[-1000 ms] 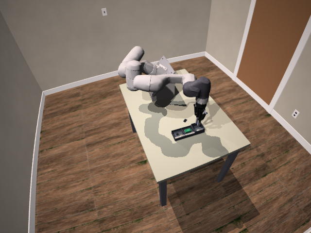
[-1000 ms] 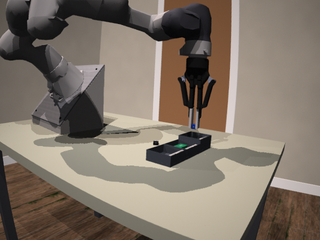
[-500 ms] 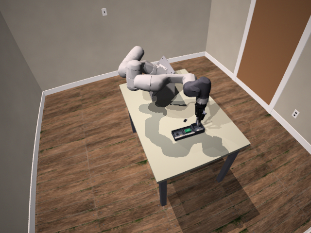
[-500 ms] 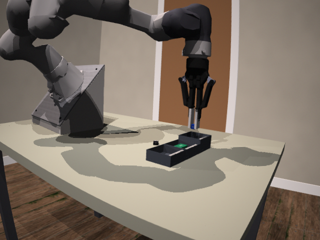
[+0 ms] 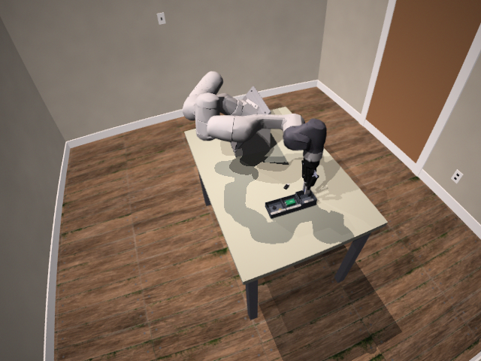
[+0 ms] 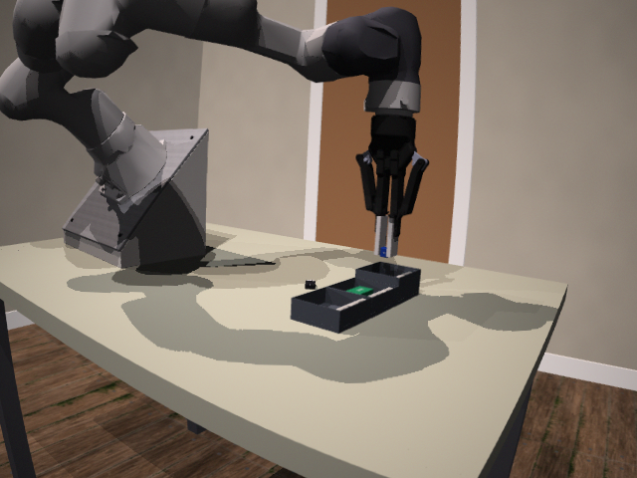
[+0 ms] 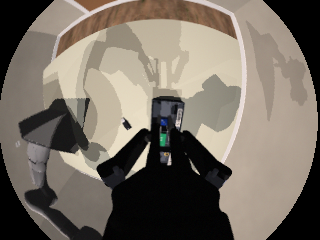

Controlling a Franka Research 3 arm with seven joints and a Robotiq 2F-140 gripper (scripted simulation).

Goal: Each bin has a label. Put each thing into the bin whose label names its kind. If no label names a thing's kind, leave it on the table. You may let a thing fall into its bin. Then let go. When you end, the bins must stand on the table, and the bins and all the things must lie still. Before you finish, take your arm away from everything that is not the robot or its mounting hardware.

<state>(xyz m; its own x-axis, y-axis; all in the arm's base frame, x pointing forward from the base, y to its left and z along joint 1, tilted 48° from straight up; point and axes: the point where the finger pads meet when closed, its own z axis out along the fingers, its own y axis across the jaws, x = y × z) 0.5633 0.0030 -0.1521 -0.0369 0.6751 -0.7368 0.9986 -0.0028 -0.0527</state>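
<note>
Now: hand 80 mm to the left of the joined bins, 80 mm above it and 10 mm short of it. The rest, counted from my hand: green block 90 mm to the right, 90 mm below; small blue cube 30 mm below; small black piece 120 mm behind, 100 mm below, 50 mm to the right.
</note>
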